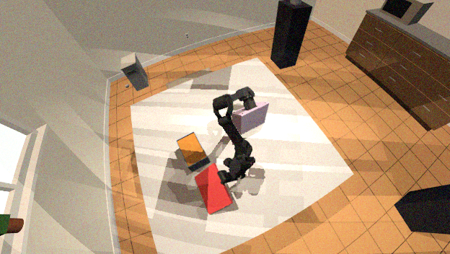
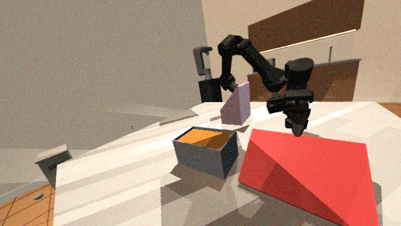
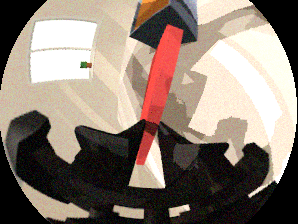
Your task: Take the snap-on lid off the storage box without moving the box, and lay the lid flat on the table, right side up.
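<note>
Now: gripper tip 70 mm short of the red lid and 40 mm above it. The rest, counted from my gripper tip: storage box: 260 mm to the right, 110 mm ahead, 50 mm below.
</note>
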